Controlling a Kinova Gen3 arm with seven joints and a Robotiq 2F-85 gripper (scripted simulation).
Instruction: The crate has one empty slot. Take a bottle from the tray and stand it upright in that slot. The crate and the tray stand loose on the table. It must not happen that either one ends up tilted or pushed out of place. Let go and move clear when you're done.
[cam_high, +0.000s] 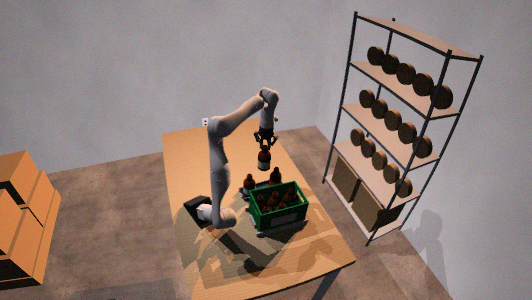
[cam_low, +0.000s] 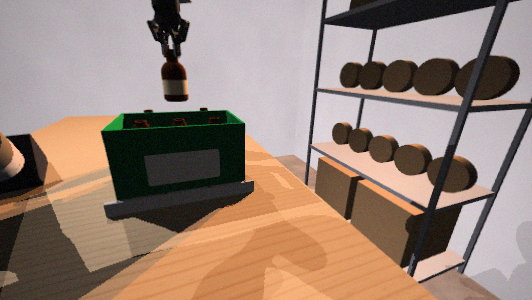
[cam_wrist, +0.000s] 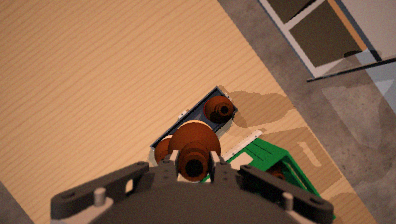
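Now: hand 7 cm above the brown bottle. Also, from my hand: green crate: 4 cm behind, 23 cm to the right, 25 cm below; then dark tray: 32 cm below.
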